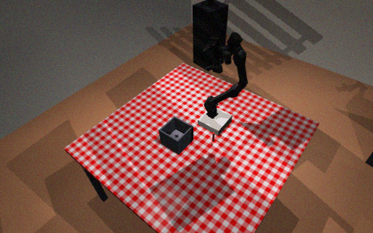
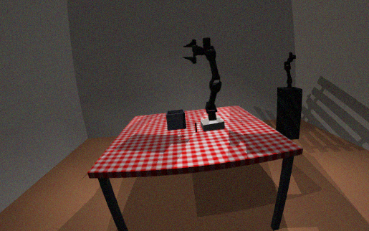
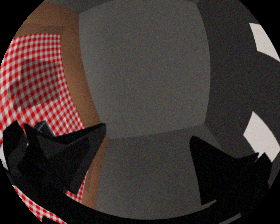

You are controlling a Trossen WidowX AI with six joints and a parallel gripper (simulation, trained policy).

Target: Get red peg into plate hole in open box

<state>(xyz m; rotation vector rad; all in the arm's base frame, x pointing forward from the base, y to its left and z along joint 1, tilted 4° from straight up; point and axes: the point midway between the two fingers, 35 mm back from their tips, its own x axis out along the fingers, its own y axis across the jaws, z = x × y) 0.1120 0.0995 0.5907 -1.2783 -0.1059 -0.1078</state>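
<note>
The red peg is 600 mm below my gripper tip, 50 mm to the left of it and 50 mm behind it.
</note>
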